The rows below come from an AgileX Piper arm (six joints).
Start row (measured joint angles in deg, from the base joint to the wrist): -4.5, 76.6, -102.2, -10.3, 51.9, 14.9
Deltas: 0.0, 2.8, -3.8, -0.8, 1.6, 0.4; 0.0, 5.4, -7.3, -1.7, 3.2, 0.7; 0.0, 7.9, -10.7, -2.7, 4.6, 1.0; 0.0, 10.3, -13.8, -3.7, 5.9, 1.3; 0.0, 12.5, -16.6, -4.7, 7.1, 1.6; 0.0, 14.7, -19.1, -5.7, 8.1, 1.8; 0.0, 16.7, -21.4, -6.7, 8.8, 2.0; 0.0, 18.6, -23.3, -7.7, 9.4, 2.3; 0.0, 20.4, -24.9, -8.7, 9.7, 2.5; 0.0, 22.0, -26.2, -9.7, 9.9, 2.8; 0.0, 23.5, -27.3, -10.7, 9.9, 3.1; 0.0, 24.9, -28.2, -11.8, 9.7, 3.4; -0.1, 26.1, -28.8, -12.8, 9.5, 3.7; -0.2, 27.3, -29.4, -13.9, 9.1, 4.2
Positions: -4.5, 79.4, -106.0, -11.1, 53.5, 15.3; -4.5, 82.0, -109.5, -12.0, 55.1, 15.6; -4.5, 84.5, -112.9, -13.0, 56.5, 15.9; -4.5, 86.9, -116.0, -14.0, 57.8, 16.2; -4.5, 89.1, -118.8, -15.0, 59.0, 16.5; -4.5, 91.3, -121.3, -16.0, 60.0, 16.7; -4.5, 93.3, -123.6, -17.0, 60.7, 16.9; -4.5, 95.2, -125.5, -18.0, 61.3, 17.2; -4.5, 97.0, -127.1, -19.0, 61.6, 17.4; -4.5, 98.6, -128.4, -20.0, 61.8, 17.7; -4.5, 100.1, -129.5, -21.0, 61.8, 18.0; -4.5, 101.5, -130.4, -22.1, 61.6, 18.3; -4.6, 102.7, -131.0, -23.1, 61.4, 18.6; -4.7, 103.9, -131.6, -24.2, 61.0, 19.1
